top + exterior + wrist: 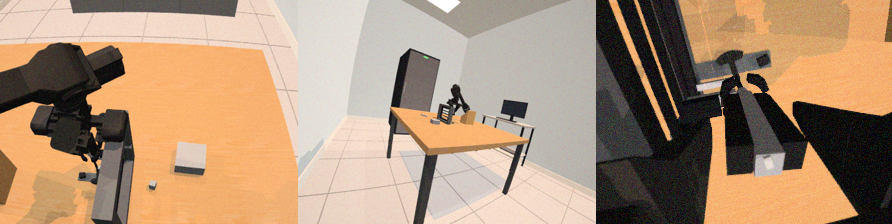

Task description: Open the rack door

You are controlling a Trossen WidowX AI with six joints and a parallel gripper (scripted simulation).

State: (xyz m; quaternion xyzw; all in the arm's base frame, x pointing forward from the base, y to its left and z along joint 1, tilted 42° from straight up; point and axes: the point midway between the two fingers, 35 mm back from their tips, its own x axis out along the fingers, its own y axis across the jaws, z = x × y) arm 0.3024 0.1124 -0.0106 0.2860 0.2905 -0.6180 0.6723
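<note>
The door handle lies 10 mm to the right of my gripper tip and 20 mm below it. Also, from my gripper tip: light grey block 230 mm ahead, 60 mm to the left, 120 mm below; thin flat strip 220 mm ahead, 290 mm to the right, 130 mm below; small grey cube 140 mm ahead, 20 mm to the right, 120 mm below.
</note>
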